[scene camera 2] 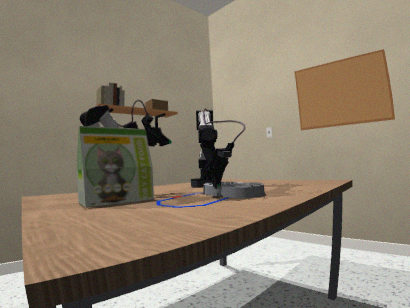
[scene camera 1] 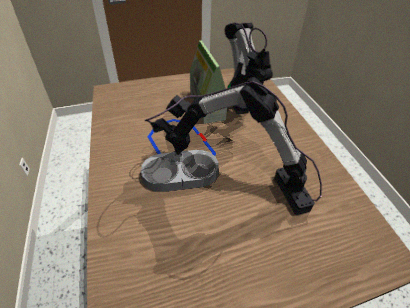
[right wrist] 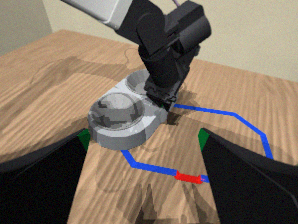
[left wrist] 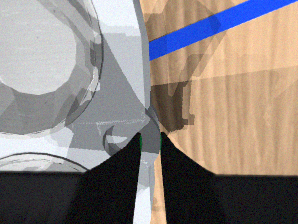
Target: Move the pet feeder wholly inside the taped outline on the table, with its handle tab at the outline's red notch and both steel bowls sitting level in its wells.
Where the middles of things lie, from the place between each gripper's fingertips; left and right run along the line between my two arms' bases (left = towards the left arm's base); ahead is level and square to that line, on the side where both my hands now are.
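Left gripper: 4 cm above the blue taped outline [right wrist: 201, 178], 9 cm to the left of it, 3 cm past it. Grey pet feeder [scene camera 1: 181, 181]: 3 cm below my left hand, 8 cm to the left of it, 1 cm ahead of it.
Blue taped outline: 26 cm below my right hand, 24 cm ahead of it, 1 cm to the right of it. Grey pet feeder: 25 cm below my right hand, 28 cm ahead of it, 15 cm to the left of it.
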